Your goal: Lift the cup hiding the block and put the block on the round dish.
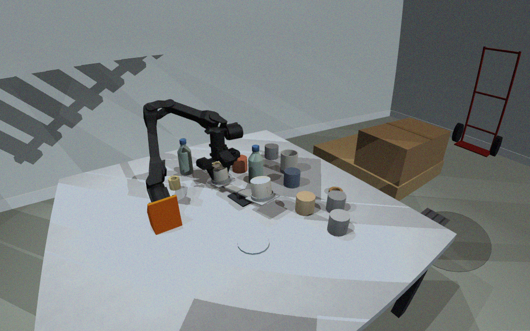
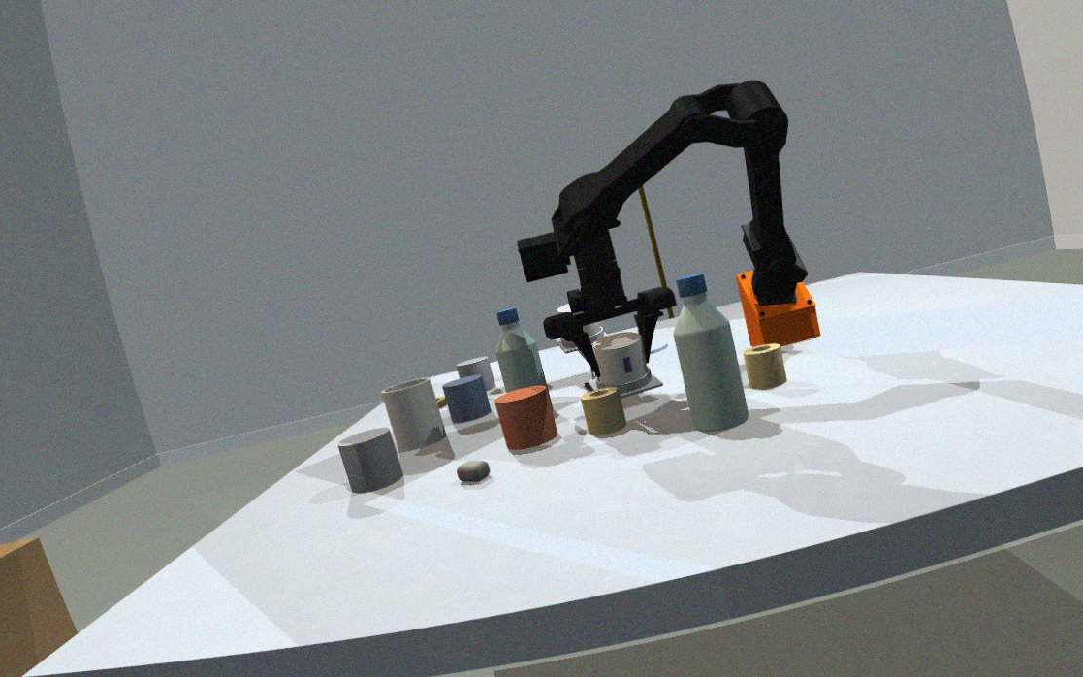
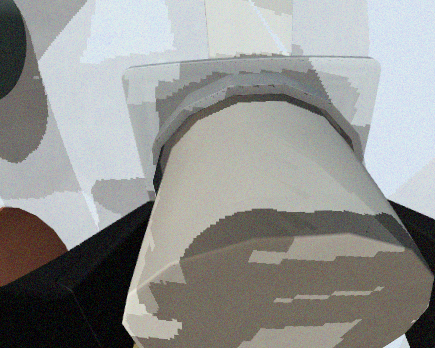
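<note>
My gripper tip is now right at the teal block. The rest, counted from my gripper tip: cream cup (7 cm ahead, 26 cm to the right, 6 cm above); round dish (4 cm behind, 39 cm to the right, 4 cm below).
</note>
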